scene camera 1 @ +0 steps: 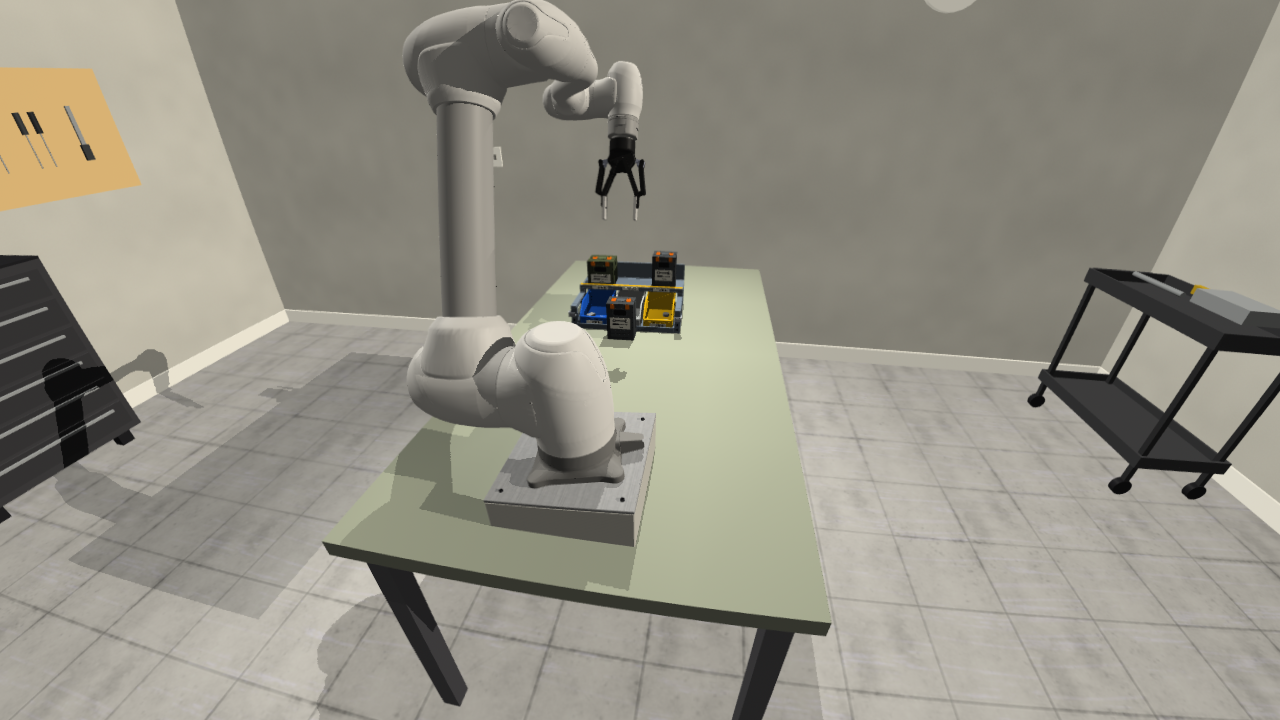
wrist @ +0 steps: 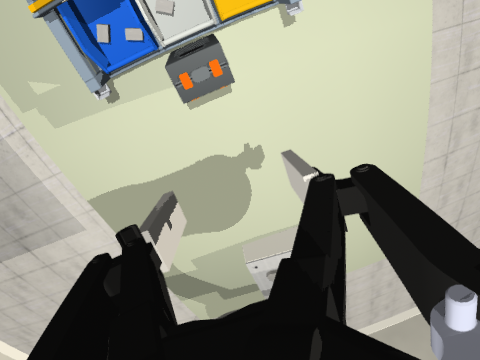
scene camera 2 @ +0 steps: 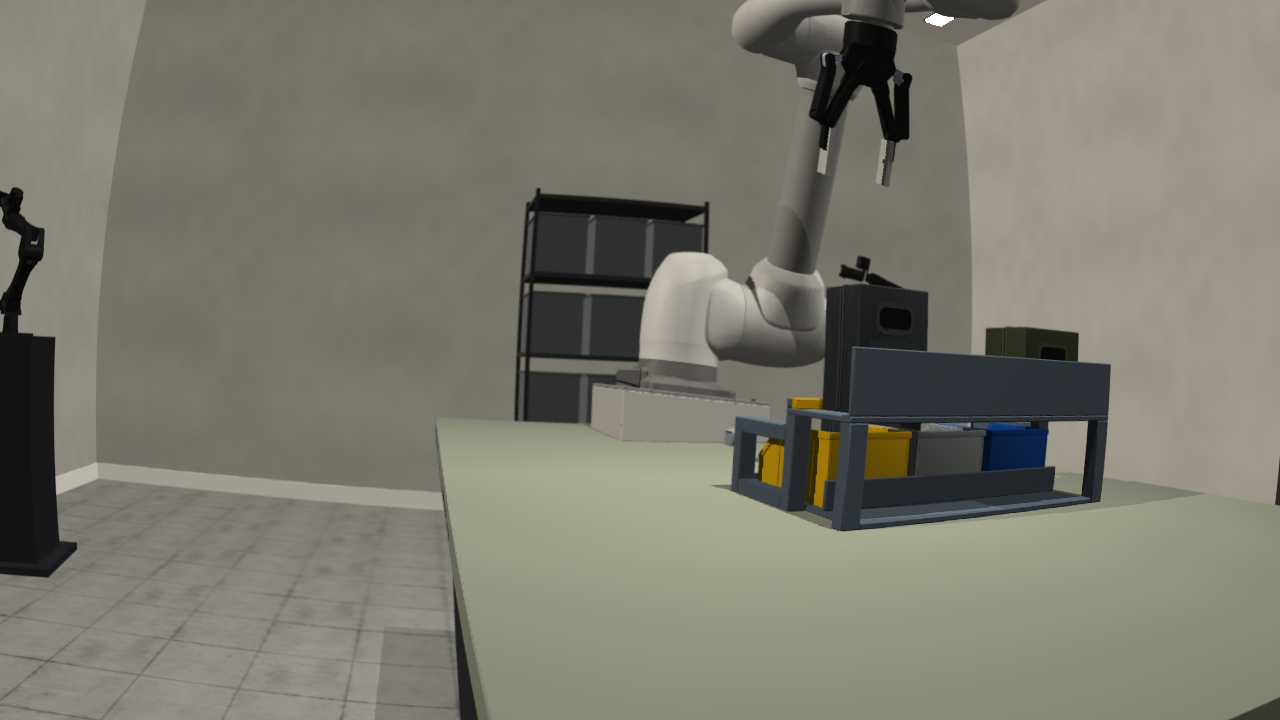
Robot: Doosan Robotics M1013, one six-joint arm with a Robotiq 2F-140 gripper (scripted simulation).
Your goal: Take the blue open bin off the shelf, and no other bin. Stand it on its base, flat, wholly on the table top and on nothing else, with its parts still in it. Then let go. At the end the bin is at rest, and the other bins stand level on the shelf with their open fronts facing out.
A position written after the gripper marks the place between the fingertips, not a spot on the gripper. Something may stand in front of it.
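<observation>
The gripper [scene camera 2: 853,179] is visible also in the wrist view [wrist: 231,188] and in scene camera 1 [scene camera 1: 619,219]. A yellow bin [scene camera 2: 887,453] appears in scene camera 1 [scene camera 1: 656,303] as well. Present too is a grey bin [scene camera 2: 937,449]. A blue open bin [scene camera 2: 1024,447] is likewise visible in scene camera 1 [scene camera 1: 595,300].
</observation>
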